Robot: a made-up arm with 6 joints.
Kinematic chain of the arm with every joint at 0, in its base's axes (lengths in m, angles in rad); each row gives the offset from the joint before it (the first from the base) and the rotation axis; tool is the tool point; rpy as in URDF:
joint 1: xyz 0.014 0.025 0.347 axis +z
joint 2: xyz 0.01 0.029 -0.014 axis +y
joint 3: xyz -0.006 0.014 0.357 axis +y
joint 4: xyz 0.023 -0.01 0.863 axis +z
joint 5: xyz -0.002 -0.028 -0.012 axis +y
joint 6: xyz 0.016 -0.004 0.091 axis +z
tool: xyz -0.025 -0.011 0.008 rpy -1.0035 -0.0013 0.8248
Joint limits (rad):
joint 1: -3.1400..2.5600
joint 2: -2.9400..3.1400
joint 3: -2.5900..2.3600
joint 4: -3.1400..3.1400
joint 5: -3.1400..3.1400
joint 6: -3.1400..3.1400
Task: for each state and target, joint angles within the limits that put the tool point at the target. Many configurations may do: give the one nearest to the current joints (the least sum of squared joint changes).
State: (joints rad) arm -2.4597 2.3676 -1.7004 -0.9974 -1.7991 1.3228
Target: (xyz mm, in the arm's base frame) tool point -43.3 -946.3 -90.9
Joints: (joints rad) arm -1.7327 2.8652 -1.1113 -1.1185 -1.7387 1.3458
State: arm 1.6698 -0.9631 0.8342 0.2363 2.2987 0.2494
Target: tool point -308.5 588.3 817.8
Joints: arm 2.0748 -0.3978 1.6299 0.3119 2.2798 0.2384
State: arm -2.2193 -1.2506 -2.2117 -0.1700 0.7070 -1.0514
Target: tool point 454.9 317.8 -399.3
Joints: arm -2.5362 -1.0498 -1.9316 -0.1288 0.7176 -1.0668
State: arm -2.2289 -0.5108 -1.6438 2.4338 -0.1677 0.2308
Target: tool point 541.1 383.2 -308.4
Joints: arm -2.4530 -0.8429 -1.9669 2.4572 -0.1197 0.2398
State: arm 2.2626 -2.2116 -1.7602 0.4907 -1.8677 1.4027
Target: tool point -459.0 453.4 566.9
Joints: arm 2.4912 -2.9400 -2.4339 0.4043 -1.2851 1.5738
